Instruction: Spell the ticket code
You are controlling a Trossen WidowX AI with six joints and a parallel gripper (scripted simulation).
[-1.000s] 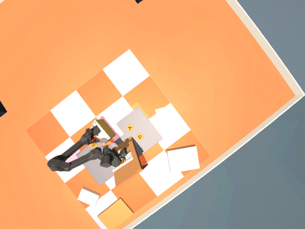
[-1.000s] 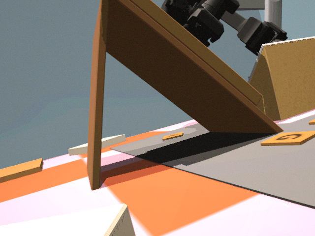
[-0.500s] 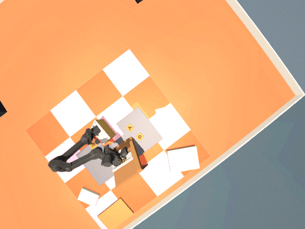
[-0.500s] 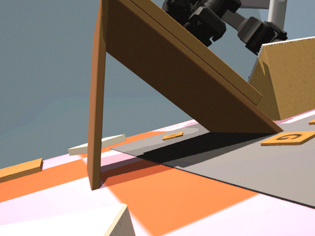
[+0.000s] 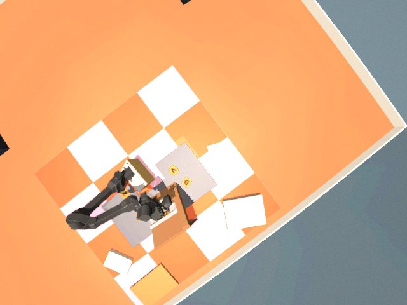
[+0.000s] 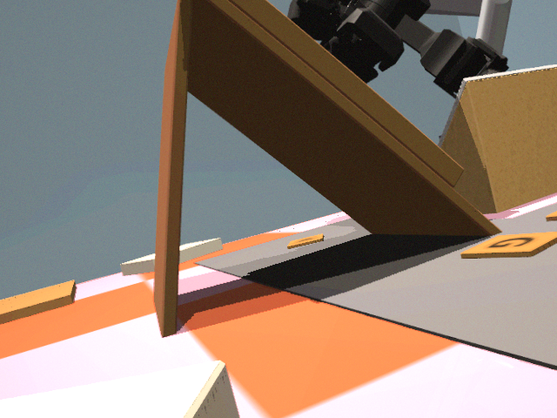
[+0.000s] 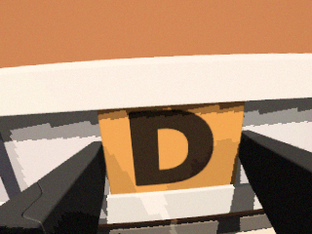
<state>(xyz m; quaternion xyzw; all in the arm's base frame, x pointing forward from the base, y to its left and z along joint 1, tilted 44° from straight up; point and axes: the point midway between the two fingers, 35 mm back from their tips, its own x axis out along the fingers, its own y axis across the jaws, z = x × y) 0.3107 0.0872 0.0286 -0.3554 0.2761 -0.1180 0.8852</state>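
The white ticket is 7 cm below my gripper tip, 5 cm behind it and 3 cm to the right of it. Round my gripper tip: orange d tile (right at my gripper tip); g tile (19 cm to the left, 15 cm below, 7 cm behind); grey mat (16 cm below, 14 cm behind, 3 cm to the right).
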